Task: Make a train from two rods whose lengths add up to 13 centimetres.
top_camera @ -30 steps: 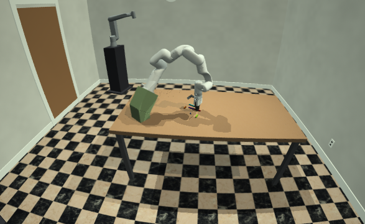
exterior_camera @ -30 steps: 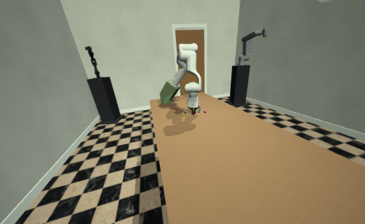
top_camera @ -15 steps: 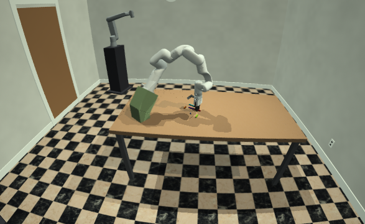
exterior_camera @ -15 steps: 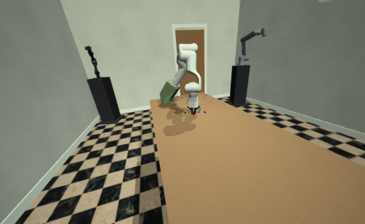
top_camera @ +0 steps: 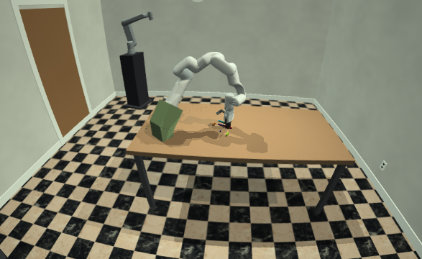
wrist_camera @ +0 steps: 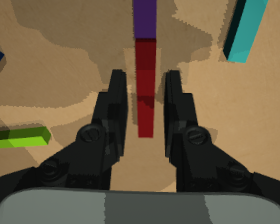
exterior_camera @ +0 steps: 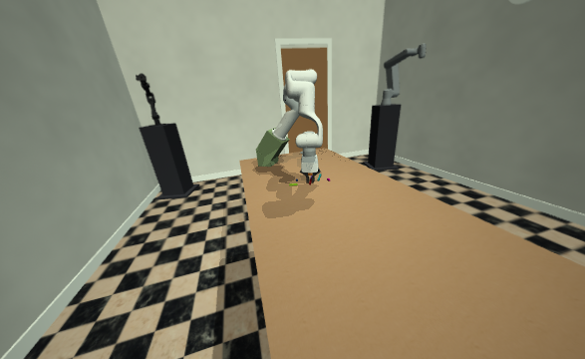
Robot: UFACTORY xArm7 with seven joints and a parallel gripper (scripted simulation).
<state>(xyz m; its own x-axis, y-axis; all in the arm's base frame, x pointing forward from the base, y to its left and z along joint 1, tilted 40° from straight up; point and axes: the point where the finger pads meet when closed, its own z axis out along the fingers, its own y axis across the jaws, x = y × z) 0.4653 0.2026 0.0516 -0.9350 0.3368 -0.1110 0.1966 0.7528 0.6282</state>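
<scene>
My gripper is now 2 cm above the red rod. From my hand the other things lie so: small blue rod: 4 cm behind, 8 cm to the right, 2 cm below; then purple rod: 7 cm behind, 1 cm to the left, 2 cm below; then turquoise rod: 6 cm behind, 6 cm to the left, 2 cm below.
</scene>
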